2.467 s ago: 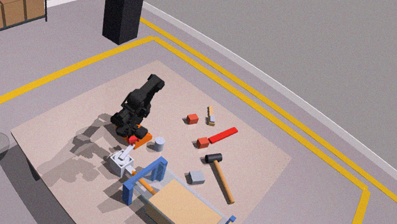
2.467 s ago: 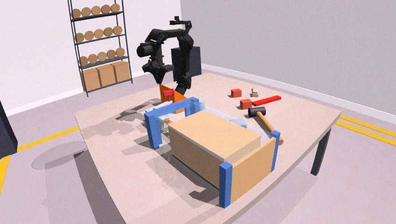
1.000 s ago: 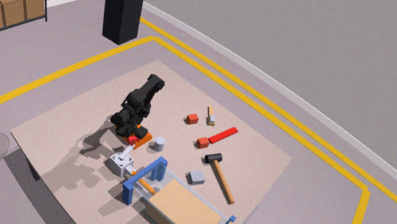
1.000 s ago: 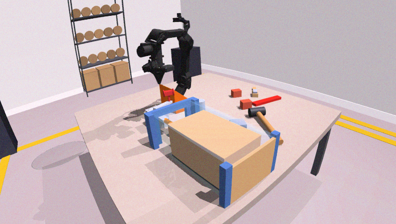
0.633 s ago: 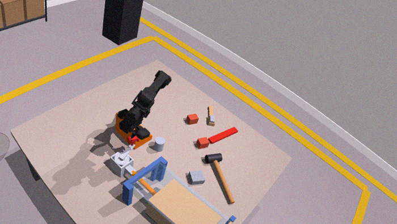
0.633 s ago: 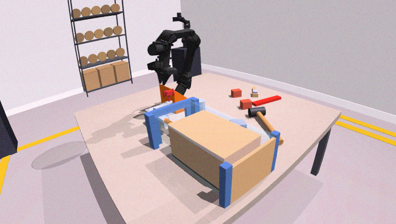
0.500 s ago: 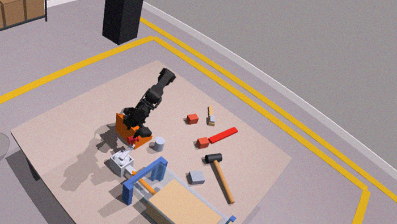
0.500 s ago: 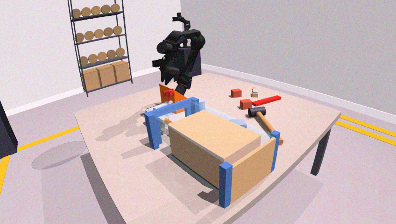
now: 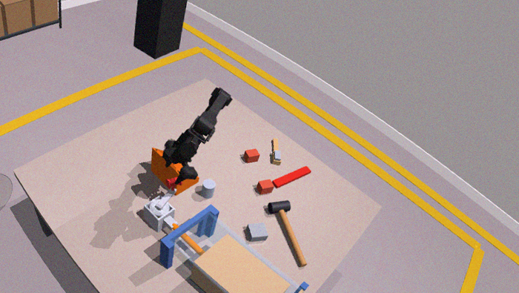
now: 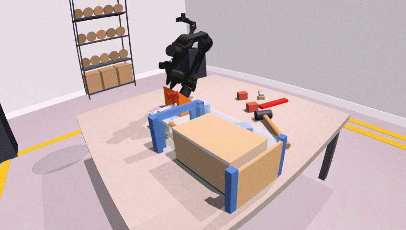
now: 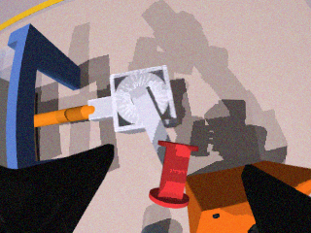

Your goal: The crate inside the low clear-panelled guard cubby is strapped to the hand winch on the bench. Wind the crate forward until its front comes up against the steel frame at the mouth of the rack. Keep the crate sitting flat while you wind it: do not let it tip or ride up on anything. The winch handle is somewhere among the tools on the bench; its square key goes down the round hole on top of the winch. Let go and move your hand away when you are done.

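Now: the red knob 60 mm below my gripper tip and 20 mm to the left of it. From my gripper tip the other things lie so: grey hand winch 160 mm below, 90 mm to the right, 10 mm ahead; blue steel frame 180 mm ahead, 100 mm to the right, 90 mm below; winch handle 90 mm below, 20 mm to the right, 10 mm ahead.
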